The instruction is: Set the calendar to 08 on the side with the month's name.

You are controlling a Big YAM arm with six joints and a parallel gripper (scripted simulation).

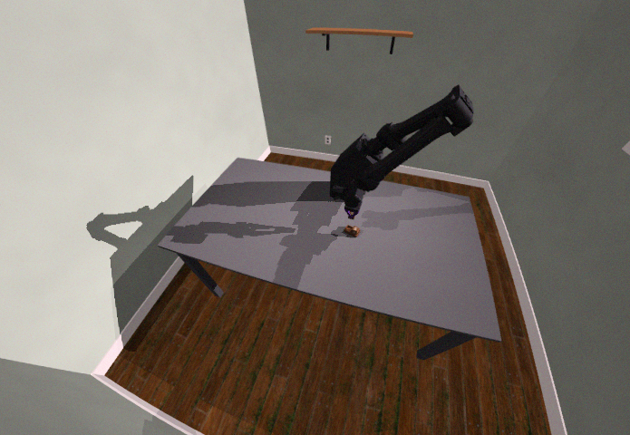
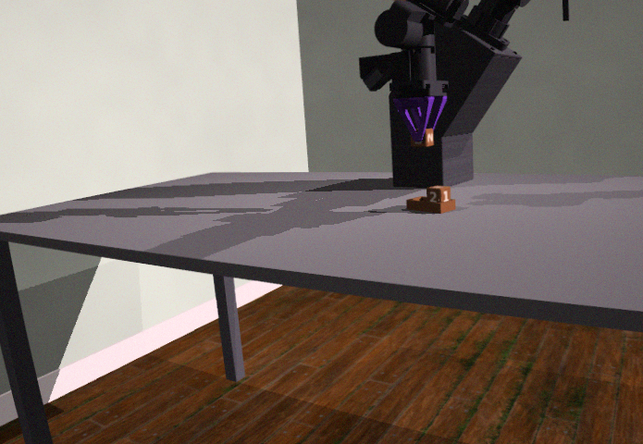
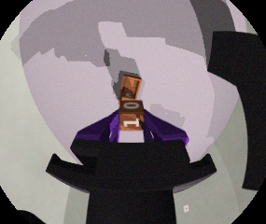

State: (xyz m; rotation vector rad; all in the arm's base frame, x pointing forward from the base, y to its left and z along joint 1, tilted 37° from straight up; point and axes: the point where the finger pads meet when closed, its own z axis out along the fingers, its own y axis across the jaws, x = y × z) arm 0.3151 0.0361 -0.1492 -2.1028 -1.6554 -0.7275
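Right now the brown digit cube is right at my hand. Also, from my hand: brown calendar tray (10 mm ahead, 10 mm to the left, 120 mm below).
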